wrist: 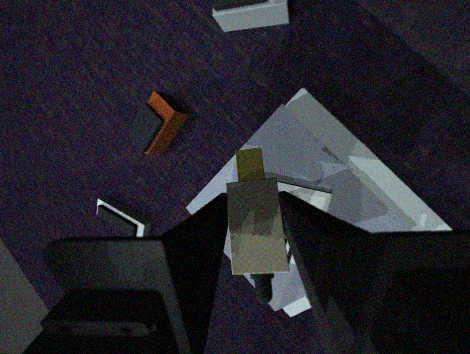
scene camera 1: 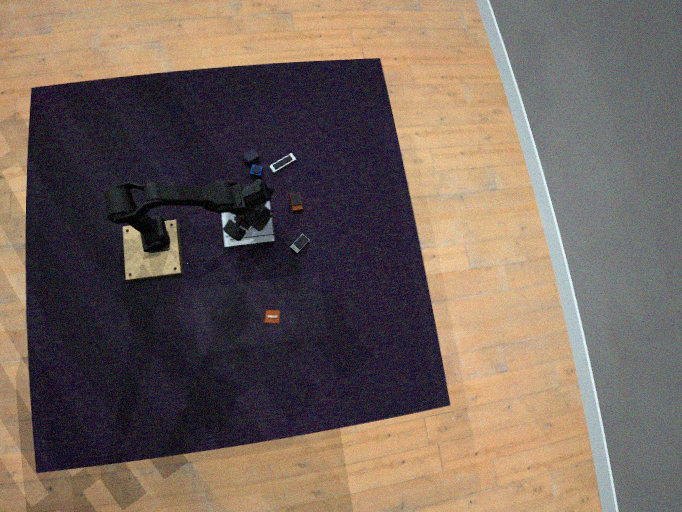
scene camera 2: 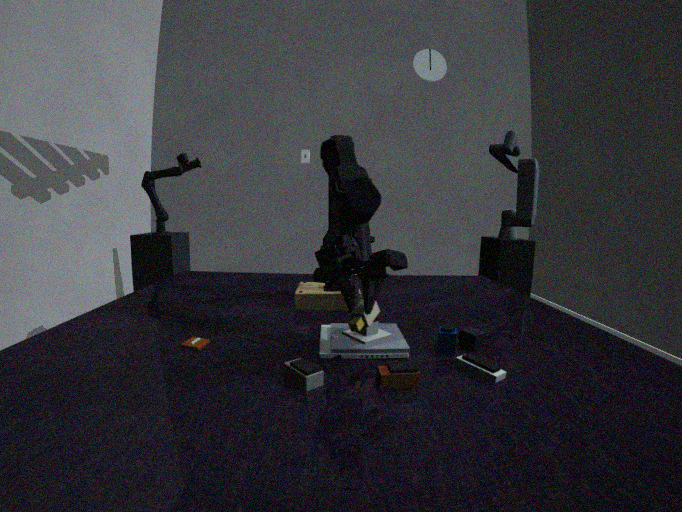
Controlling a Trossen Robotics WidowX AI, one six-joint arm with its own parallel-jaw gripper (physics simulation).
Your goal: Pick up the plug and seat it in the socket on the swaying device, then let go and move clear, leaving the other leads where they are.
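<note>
The plug [scene camera 2: 372, 313] [wrist: 257, 227], a beige block with a yellow end [scene camera 2: 358, 323] [wrist: 249, 165], is between the fingers of my gripper [scene camera 1: 245, 224] [scene camera 2: 364, 310] [wrist: 253, 198], which is shut on it. In scene camera 2 the plug looks tilted, its yellow end lower and towards that camera. It is low over the device [scene camera 1: 247, 241] [scene camera 2: 380, 347] [wrist: 295, 127], a light grey slab carrying a white panel [scene camera 2: 383, 333] [wrist: 320, 200]. A small grey block [scene camera 2: 372, 329] rises from the panel beside the plug. The socket opening is hidden, and I cannot tell whether the plug touches it.
Around the device stand an orange block [scene camera 1: 296, 201] [scene camera 2: 398, 378] [wrist: 172, 127], a grey block [scene camera 1: 300, 243] [scene camera 2: 308, 378] [wrist: 252, 17], a white strip [scene camera 1: 282, 162] [scene camera 2: 484, 370], a blue block [scene camera 1: 256, 169] [scene camera 2: 447, 341] and a dark block [scene camera 1: 250, 157] [scene camera 2: 472, 338]. An orange pad [scene camera 1: 272, 316] [scene camera 2: 195, 343] lies farther off.
</note>
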